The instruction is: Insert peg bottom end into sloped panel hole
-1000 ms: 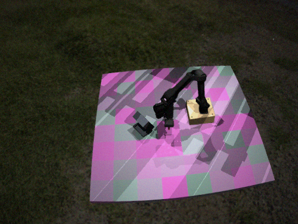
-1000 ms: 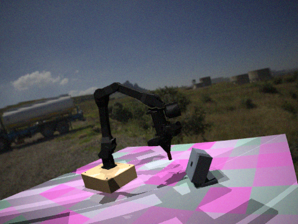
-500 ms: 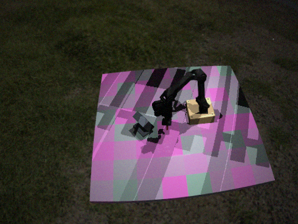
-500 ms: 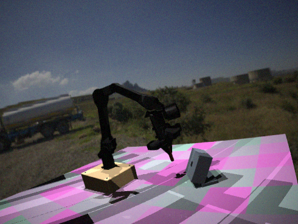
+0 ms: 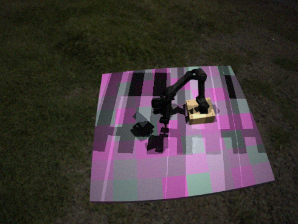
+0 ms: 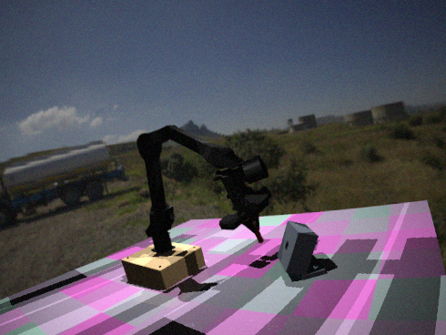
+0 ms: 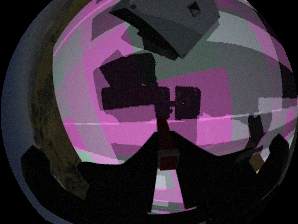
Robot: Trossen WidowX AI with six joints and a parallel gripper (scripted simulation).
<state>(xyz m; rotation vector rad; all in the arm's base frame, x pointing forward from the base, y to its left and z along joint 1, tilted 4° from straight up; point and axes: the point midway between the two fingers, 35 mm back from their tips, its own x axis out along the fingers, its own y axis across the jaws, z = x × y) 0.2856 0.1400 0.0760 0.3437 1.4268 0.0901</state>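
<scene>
The sloped grey panel is 160 mm ahead of my gripper tip, 50 mm to the right of it and 30 mm below it. Round my gripper tip: peg: 20 mm above; dark foot: 180 mm ahead, 90 mm below, 30 mm to the right.
</scene>
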